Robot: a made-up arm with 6 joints. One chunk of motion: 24 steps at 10 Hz.
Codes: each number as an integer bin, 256 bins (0 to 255) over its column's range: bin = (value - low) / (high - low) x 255, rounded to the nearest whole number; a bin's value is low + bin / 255 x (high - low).
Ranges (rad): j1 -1..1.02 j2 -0.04..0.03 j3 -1.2..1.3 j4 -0.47..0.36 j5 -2.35..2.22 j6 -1.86..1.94
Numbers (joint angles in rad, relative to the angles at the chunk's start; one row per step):
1: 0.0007 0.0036 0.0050 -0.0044 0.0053 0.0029
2: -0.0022 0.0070 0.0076 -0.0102 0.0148 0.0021
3: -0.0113 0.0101 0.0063 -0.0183 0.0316 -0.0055
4: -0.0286 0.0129 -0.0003 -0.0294 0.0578 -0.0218
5: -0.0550 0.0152 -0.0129 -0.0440 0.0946 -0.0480
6: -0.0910 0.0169 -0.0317 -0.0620 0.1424 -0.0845
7: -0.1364 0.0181 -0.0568 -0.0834 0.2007 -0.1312
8: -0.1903 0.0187 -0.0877 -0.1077 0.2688 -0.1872
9: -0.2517 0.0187 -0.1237 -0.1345 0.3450 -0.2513
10: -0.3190 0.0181 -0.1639 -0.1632 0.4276 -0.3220
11: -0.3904 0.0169 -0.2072 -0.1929 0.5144 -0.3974
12: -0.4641 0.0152 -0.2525 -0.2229 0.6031 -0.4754
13: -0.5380 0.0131 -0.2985 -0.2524 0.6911 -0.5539
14: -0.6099 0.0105 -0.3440 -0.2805 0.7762 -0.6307
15: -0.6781 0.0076 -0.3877 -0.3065 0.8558 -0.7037
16: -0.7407 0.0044 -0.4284 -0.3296 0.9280 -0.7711
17: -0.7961 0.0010 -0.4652 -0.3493 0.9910 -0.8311
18: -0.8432 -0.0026 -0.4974 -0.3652 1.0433 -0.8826
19: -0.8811 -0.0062 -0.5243 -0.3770 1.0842 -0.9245
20: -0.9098 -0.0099 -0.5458 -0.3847 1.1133 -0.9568
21: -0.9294 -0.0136 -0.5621 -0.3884 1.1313 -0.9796
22: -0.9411 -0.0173 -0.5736 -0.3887 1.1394 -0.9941
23: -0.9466 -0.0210 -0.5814 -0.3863 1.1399 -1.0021
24: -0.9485 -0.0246 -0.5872 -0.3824 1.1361 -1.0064
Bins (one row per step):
1: 126 159 123 143 131 125
2: 126 171 123 141 132 125
3: 125 183 123 139 133 124
4: 123 193 122 135 134 123
5: 119 201 121 131 136 122
6: 115 207 119 125 139 119
7: 109 212 117 119 142 116
8: 102 214 113 111 146 112
9: 94 214 110 103 150 108
10: 86 212 106 94 155 103
11: 77 207 101 85 160 98
12: 68 201 97 76 165 93
13: 58 193 92 67 170 88
14: 49 184 87 58 174 82
15: 41 173 83 50 179 78
16: 33 162 79 43 183 73
17: 26 149 75 37 186 69
18: 20 136 72 32 189 66
19: 15 123 69 29 192 63
20: 11 110 67 26 193 61
21: 9 96 65 25 194 59
22: 7 83 64 25 195 58
23: 7 69 63 26 195 58
24: 7 56 63 27 195 57

